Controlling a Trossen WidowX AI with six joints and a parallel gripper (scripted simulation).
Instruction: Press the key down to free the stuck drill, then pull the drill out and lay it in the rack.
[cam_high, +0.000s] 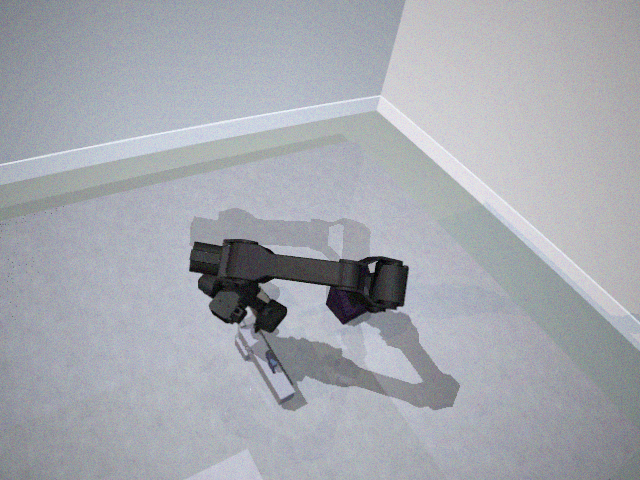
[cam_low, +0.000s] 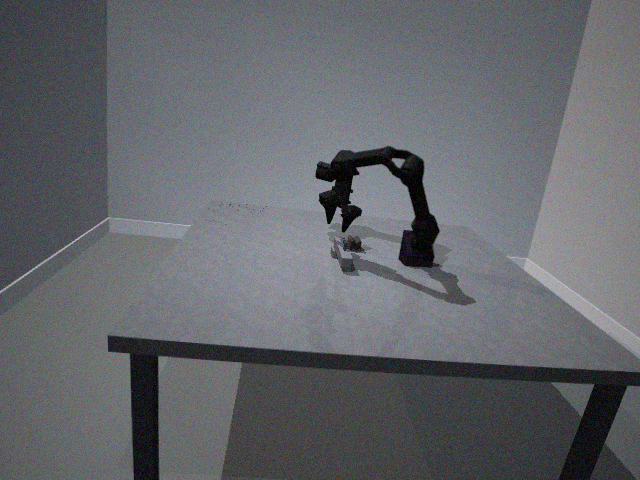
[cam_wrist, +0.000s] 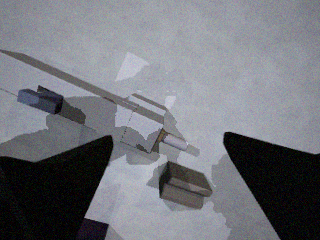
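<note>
Right now the drill is 50 mm below my gripper tip, 30 mm to the left of it and 20 mm behind it. The rest, counted from my gripper tip: rack 100 mm behind, 80 mm below, 70 mm to the right; then key 110 mm to the left, 50 mm below, 10 mm behind; then grey fixture 90 mm to the left, 60 mm below, 10 mm behind.
</note>
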